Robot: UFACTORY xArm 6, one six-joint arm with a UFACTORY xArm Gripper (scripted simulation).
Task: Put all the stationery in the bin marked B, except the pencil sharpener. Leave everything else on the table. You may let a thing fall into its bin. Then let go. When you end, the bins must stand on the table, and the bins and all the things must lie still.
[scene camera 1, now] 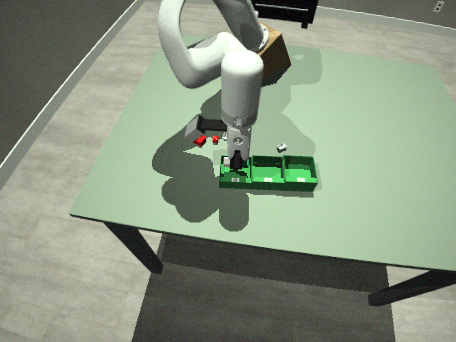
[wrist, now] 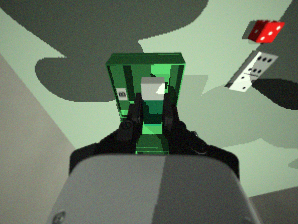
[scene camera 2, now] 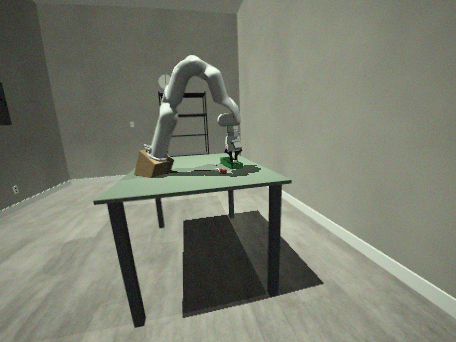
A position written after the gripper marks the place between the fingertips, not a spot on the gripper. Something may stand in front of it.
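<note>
Gripper visible at (wrist: 152, 102) and, for the same gripper (scene camera 1: 236, 163). A white domino (wrist: 259, 61) is visible as well.
</note>
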